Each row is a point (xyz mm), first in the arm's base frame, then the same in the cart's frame.
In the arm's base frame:
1: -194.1 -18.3 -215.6
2: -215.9 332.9 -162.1
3: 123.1 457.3 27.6
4: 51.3 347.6 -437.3
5: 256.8 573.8 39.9
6: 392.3 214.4 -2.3
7: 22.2 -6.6 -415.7
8: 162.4 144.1 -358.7
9: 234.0 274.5 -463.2
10: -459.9 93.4 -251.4
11: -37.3 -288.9 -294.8
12: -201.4 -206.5 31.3
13: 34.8 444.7 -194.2
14: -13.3 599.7 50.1
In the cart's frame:
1: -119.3 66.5 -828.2
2: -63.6 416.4 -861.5
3: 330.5 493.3 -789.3
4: 117.7 313.0 -1183.7
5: 480.9 575.3 -836.7
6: 534.4 193.2 -815.9
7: 33.5 -13.0 -1067.6
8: 208.2 109.0 -1083.0
9: 270.7 195.5 -1230.2
10: -360.9 227.8 -831.2
11: -39.9 -243.5 -869.4
12: -92.7 -61.6 -546.6
13: 184.8 457.7 -975.5
14: 232.5 665.2 -773.8

